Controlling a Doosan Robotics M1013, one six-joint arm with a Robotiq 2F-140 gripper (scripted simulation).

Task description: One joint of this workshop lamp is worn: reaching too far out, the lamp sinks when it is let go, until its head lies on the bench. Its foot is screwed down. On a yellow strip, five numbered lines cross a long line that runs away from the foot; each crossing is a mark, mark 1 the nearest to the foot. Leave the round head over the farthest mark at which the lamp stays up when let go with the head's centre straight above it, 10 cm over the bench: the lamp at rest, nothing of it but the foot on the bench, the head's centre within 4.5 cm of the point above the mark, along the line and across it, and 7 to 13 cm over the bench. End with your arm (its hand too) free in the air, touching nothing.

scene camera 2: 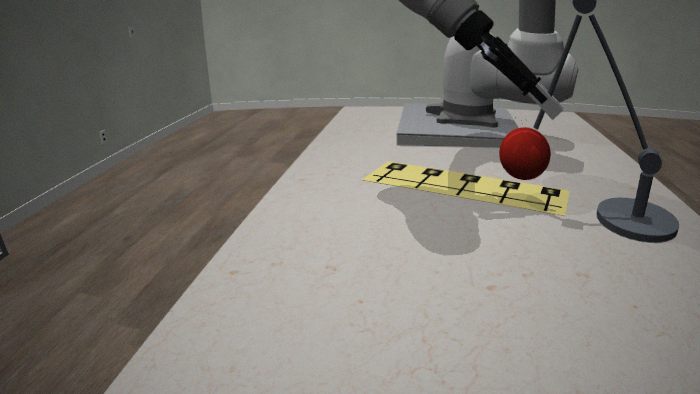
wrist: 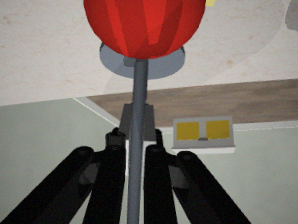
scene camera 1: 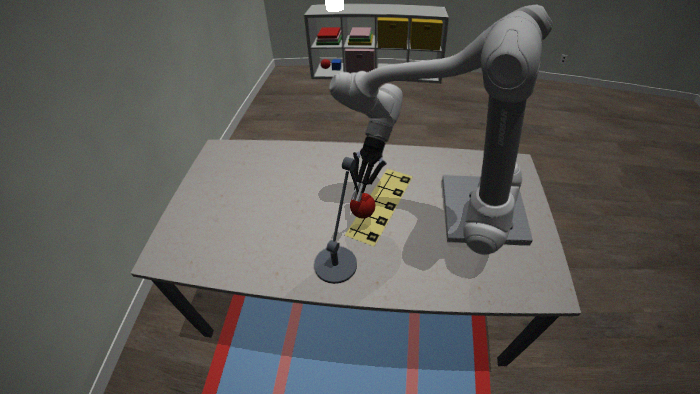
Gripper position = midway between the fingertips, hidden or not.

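Gripper [scene camera 2: 558, 113], also [wrist: 138, 118] and [scene camera 1: 355, 200]. Round grey foot [wrist: 162, 67].
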